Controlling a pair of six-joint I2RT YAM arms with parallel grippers.
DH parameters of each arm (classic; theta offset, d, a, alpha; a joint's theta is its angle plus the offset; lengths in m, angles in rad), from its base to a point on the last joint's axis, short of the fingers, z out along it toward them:
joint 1: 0 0.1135 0.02 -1.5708
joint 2: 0 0 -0.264 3.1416
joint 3: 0.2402 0 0.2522 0
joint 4: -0.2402 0 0.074 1.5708
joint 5: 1.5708 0 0 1.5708
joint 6: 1.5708 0.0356 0 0
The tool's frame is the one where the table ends.
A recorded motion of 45 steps. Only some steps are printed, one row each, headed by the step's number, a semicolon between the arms.
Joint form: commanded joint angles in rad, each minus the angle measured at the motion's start. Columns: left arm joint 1, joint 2, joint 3, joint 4, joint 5, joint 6; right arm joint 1, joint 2, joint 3, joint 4, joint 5, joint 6.
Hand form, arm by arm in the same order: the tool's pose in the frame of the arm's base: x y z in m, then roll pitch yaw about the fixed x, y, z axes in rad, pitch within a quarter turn. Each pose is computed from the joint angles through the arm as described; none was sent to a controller.
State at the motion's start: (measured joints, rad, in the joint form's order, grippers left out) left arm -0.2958 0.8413 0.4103 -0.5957 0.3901 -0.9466; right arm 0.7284 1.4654 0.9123 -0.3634 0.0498 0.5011
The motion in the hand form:
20: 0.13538 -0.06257 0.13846 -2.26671 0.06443 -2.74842; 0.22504 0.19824 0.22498 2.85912 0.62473 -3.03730
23: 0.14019 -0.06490 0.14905 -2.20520 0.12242 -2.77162; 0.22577 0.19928 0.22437 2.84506 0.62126 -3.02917
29: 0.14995 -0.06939 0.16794 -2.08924 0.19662 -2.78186; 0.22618 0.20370 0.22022 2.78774 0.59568 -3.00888
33: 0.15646 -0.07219 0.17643 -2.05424 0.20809 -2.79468; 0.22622 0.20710 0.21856 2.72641 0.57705 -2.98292
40: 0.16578 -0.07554 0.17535 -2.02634 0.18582 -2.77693; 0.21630 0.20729 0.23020 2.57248 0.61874 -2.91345
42: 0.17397 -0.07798 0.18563 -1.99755 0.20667 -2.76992; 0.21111 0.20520 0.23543 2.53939 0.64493 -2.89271
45: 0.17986 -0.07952 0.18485 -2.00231 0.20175 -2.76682; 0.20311 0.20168 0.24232 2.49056 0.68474 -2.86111
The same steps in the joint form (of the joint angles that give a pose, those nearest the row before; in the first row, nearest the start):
20: -0.0018 0.0273 -0.1742 0.3406 0.2106 0.0666; 0.0064 -0.0154 0.0372 -0.0363 0.0564 0.0005
23: -0.0019 0.0115 -0.1564 0.3806 0.2380 0.0840; 0.0050 -0.0113 0.0373 -0.0276 0.0365 -0.0063
29: -0.0018 0.0050 -0.1258 0.4827 0.2895 0.0672; 0.0062 0.0040 0.0323 -0.0009 -0.0374 -0.0133
33: -0.0018 0.0309 -0.0958 0.5117 0.3176 0.0621; 0.0051 0.0121 0.0288 0.0231 -0.1170 -0.0268
40: -0.0029 0.0959 -0.0912 0.6025 0.3274 0.0139; 0.0081 -0.0485 -0.0067 0.0914 -0.2849 -0.0812
42: -0.0018 0.1196 -0.0540 0.6299 0.3324 0.0034; 0.0106 -0.0809 -0.0225 0.1058 -0.3197 -0.1002
45: -0.0009 0.1595 -0.0403 0.6503 0.3294 0.0018; 0.0139 -0.1291 -0.0479 0.1278 -0.3738 -0.1285

